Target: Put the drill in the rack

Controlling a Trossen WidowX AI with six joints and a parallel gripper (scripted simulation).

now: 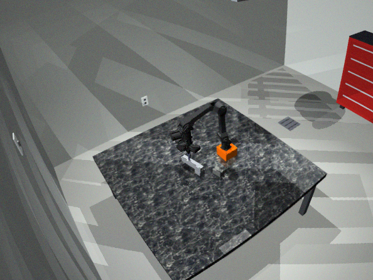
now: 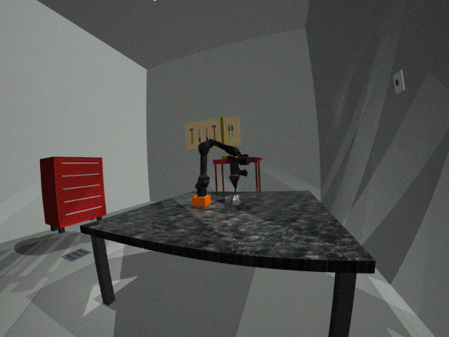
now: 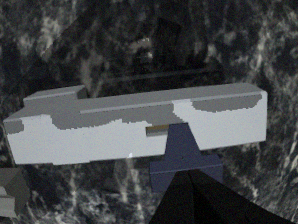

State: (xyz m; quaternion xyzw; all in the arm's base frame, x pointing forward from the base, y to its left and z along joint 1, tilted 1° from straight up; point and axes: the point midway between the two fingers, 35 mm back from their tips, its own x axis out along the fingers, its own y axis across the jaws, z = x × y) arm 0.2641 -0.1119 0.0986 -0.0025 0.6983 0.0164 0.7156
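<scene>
Now: gripper tip 40 mm above the dark key. From my gripper tip the other things lie so: dark block (200 mm to the left, 110 mm below, 80 mm behind); then grey metal block (90 mm below, 30 mm to the left).
</scene>
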